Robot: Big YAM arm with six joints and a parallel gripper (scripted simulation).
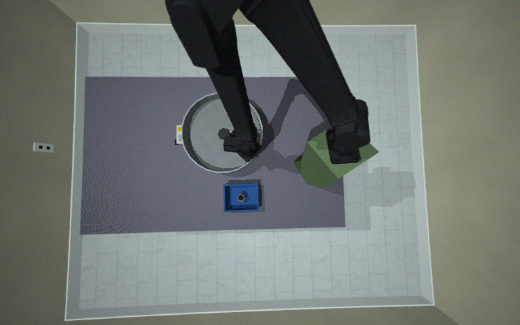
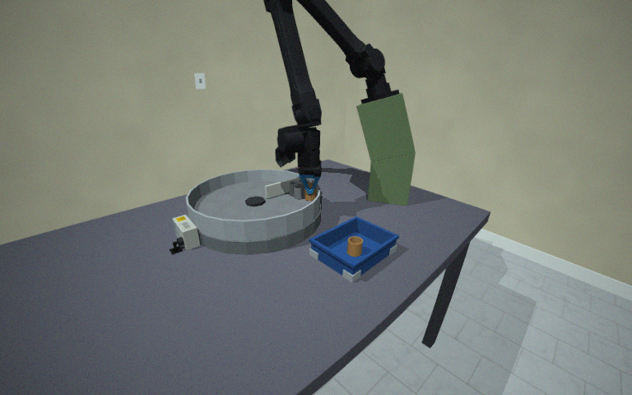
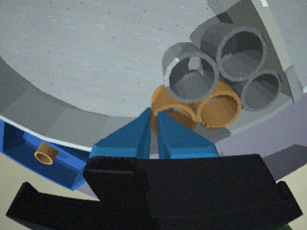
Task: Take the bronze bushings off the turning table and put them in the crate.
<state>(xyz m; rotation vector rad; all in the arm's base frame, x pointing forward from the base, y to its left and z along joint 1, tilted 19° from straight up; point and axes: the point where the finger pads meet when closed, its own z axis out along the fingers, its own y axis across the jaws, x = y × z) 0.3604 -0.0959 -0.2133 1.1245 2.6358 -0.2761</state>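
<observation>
My gripper is now 7 cm short of the blue crate, 24 cm to the right of it and 6 cm above it. Also, from my hand: grey turning table (14 cm ahead, 11 cm to the right, 3 cm below).
</observation>
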